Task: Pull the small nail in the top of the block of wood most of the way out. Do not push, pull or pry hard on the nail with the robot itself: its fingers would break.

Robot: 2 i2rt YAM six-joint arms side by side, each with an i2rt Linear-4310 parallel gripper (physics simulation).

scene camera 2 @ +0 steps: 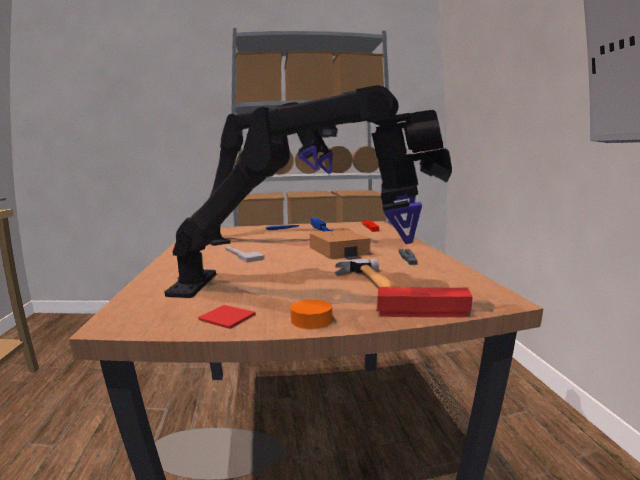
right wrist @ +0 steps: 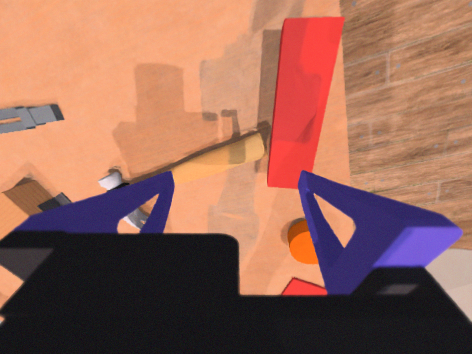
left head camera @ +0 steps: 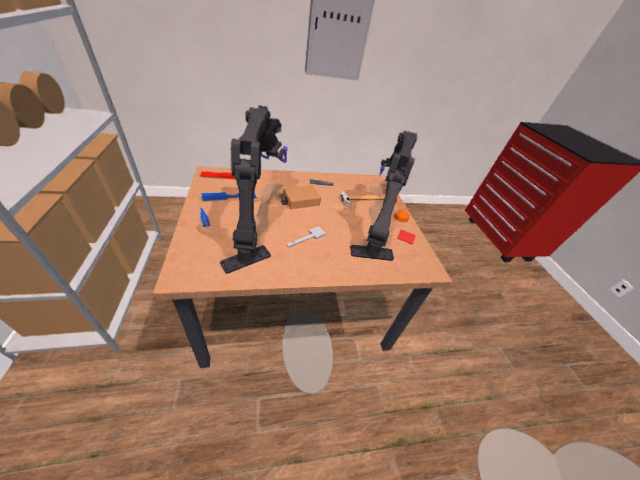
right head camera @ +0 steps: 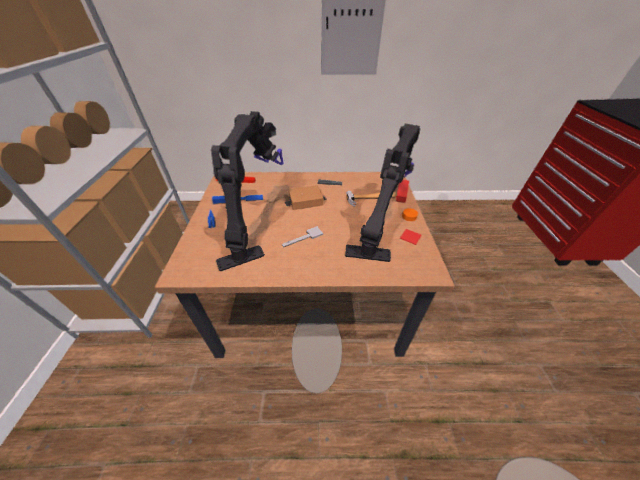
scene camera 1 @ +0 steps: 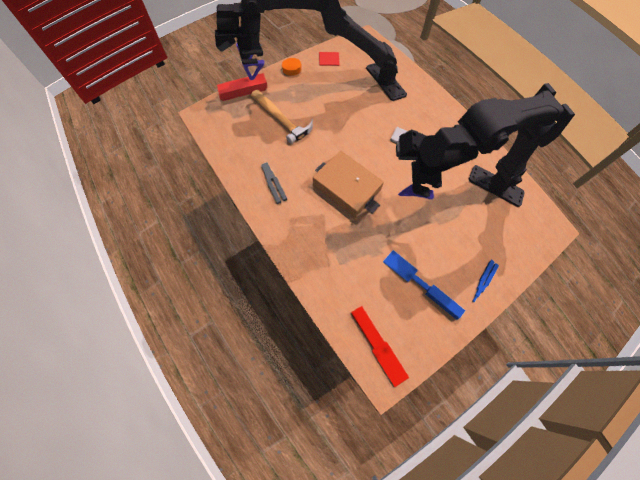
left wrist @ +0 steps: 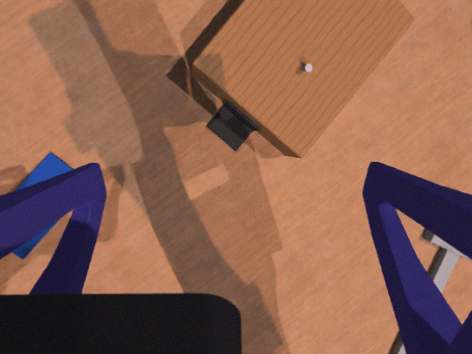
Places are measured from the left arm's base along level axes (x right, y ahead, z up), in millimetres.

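Pixels of known places: left gripper, fingertip midpoint: [scene camera 2: 323, 171] [left head camera: 277, 160] [right head camera: 275, 162] [scene camera 1: 399, 175] [left wrist: 234, 177]; right gripper, fingertip midpoint: [scene camera 2: 407, 235] [right wrist: 236, 177] [scene camera 1: 249, 71]; left arm's base, link origin: [scene camera 2: 213, 240] [left head camera: 246, 259] [right head camera: 240, 258] [scene camera 1: 496, 186]; right arm's base, link origin: [scene camera 2: 192, 284] [left head camera: 371, 253] [right head camera: 367, 253] [scene camera 1: 386, 81].
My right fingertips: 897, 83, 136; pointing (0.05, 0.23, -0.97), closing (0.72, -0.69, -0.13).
Note:
For each thing: its top centre in the pictures, then the offset to it from my right fingertips, as dx, dy, dz. "spot": a spot on its surface instead.
- wooden block, top centre: [left wrist: 313, 36] [scene camera 1: 348, 177] [scene camera 2: 338, 231] [right wrist: 5, 239] [left head camera: 302, 191] [right head camera: 305, 191] -455, +176, -74
- small nail, top centre: [left wrist: 308, 68] [scene camera 1: 357, 178] -480, +168, -74
- claw hammer, top centre: [right wrist: 180, 189] [scene camera 2: 372, 272] [scene camera 1: 280, 107] [right head camera: 372, 194] [left head camera: 365, 196] -121, +17, -104
- red box, top centre: [right wrist: 298, 118] [scene camera 2: 425, 291] [scene camera 1: 241, 83] [right head camera: 403, 187] +65, -16, -94
- orange disc, top centre: [scene camera 2: 311, 306] [right wrist: 312, 248] [scene camera 1: 291, 64] [right head camera: 410, 212] [left head camera: 403, 214] -37, -200, -108
- red square, surface spot: [scene camera 1: 329, 58] spot: -138, -320, -129
- Grey pliers, top centre: [right wrist: 15, 119] [scene camera 2: 408, 254] [scene camera 1: 272, 181] [right head camera: 330, 181] [left head camera: 321, 181] -247, +272, -122
- blue tool, top centre: [scene camera 1: 427, 283] [scene camera 2: 324, 221] [left head camera: 229, 191] [right head camera: 237, 194] -786, +353, -98
- red tool, top centre: [scene camera 1: 379, 345] [scene camera 2: 370, 222] [left head camera: 222, 173] -743, +561, -116
- blue tweezers, top centre: [scene camera 1: 485, 281] [scene camera 2: 283, 225] [left head camera: 203, 215] [right head camera: 210, 217] -954, +256, -124
- grey spatula, surface spot: [right head camera: 314, 232] spot: -537, -92, -123
The wooden block [left head camera: 302, 197] [scene camera 1: 343, 180] [scene camera 2: 330, 245] sits mid-table between small black brackets. The small nail [scene camera 1: 357, 178] [left wrist: 308, 67] stands in its top, its pale head a little above the wood. The claw hammer [scene camera 1: 276, 112] [scene camera 2: 376, 277] [right wrist: 215, 159] lies on the table, its handle end close to a red box; the left finger partly hides its head in the right wrist view. My right gripper [scene camera 1: 252, 70] [scene camera 2: 405, 227] [right wrist: 236, 177] is open and empty above the handle end and the red box. My left gripper [scene camera 2: 318, 161] [left wrist: 234, 177] is open and empty, high beside the block.
The red box [scene camera 1: 241, 87], an orange disc [scene camera 1: 291, 66] and a red square [scene camera 1: 329, 58] lie near one table edge. Grey pliers [scene camera 1: 273, 183], a blue tool [scene camera 1: 445, 302], a red tool [scene camera 1: 382, 351], blue tweezers [scene camera 1: 485, 280] and a grey spatula [right head camera: 314, 232] lie around the block.

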